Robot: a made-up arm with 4 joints.
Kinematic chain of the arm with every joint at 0, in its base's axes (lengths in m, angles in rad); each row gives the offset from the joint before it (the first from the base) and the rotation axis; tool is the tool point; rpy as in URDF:
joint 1: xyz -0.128 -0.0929 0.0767 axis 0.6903 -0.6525 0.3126
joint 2: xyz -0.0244 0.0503 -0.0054 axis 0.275 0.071 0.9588
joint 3: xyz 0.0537 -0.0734 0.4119 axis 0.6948 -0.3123 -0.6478
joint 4: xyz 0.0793 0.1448 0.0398 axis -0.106 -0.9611 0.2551
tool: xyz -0.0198 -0.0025 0.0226 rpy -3.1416 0 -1.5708
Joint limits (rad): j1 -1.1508..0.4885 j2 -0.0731..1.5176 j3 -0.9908..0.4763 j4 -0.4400..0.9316
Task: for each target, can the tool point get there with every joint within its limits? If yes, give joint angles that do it. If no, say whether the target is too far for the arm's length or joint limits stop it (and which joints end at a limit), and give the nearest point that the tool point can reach.
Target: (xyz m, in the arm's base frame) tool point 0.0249 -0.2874 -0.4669
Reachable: no: joint limits stop it (at a limit: joint 1, joint 2, joint 4) | nearest point 0.1381 0.1827 0.1302 | short by 0.768 m
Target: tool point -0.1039 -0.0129 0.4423
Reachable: yes | joints -0.1274 0.8551 -0.8412 0.5448
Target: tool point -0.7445 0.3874 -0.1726
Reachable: no: too far | nearest point -0.2638 -0.1049 0.4175 | short by 0.906 m
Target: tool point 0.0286 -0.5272 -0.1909
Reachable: no: joint limits stop it (at a limit: joint 1, joint 2, joint 3, joint 4) | nearest point -0.1869 -0.2200 0.3873 | short by 0.689 m
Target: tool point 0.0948 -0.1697 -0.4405
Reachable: no: joint limits stop it (at a limit: joint 1, joint 2, joint 4) | nearest point 0.1579 0.1840 0.1262 | short by 0.671 m
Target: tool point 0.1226 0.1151 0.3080
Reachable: yes | joints -0.9194 1.3284 -0.6970 -0.0770
